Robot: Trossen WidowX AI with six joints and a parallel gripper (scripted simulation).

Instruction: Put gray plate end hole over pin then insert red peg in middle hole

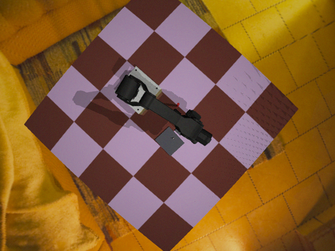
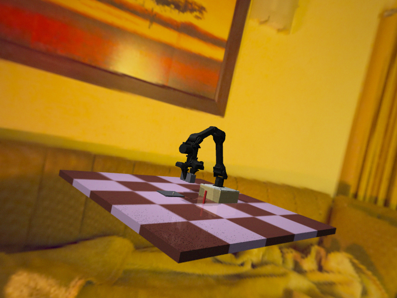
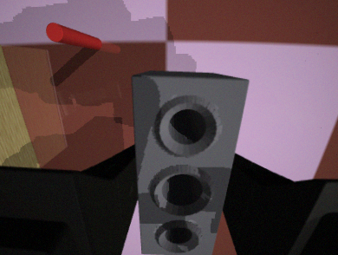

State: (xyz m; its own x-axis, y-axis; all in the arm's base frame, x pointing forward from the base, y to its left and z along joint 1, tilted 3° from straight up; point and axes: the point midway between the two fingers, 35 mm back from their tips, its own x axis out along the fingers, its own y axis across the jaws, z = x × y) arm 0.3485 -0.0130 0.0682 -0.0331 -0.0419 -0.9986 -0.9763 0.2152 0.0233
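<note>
Right now the dark base is 12 cm below my gripper tip, 10 cm to the right of it and 1 cm behind it. Round my gripper tip: red peg (9 cm to the left, 9 cm below, 8 cm behind); gray plate (3 cm above).
</note>
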